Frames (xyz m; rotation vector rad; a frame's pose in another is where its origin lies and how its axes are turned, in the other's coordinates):
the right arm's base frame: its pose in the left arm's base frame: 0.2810 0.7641 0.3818 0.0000 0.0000 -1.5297
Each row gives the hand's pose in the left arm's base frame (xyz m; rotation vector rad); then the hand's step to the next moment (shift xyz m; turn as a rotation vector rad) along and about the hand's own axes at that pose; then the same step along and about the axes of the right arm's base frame.
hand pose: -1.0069 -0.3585 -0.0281 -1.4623 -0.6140 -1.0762
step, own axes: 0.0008 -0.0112 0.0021 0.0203 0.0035 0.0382
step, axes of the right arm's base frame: -0.0045 -0.0085 0.0062 -0.0309 0.0236 0.0193
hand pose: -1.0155 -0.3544 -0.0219 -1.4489 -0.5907 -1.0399
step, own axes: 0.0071 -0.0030 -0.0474 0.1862 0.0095 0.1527
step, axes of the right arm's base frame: 0.0461 -0.0132 0.0030 -0.1002 0.1393 0.1692
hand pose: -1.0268 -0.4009 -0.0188 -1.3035 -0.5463 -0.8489
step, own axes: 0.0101 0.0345 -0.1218 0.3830 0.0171 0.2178
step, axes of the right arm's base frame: 0.1201 0.0153 -0.0384 -0.1129 0.2703 0.3295
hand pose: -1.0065 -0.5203 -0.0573 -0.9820 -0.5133 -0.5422
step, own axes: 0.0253 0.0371 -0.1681 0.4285 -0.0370 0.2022
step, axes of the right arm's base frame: 0.1379 0.0637 -0.0848 -0.0663 0.2708 0.3849
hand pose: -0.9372 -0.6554 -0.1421 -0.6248 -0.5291 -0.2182
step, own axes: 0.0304 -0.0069 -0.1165 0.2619 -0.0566 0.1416
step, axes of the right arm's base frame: 0.0802 0.0671 -0.0601 -0.0253 0.1458 0.2645
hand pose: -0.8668 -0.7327 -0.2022 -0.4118 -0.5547 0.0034
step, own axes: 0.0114 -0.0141 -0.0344 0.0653 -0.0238 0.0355
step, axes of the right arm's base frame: 0.0257 0.0248 -0.0153 0.0025 0.0349 0.0698
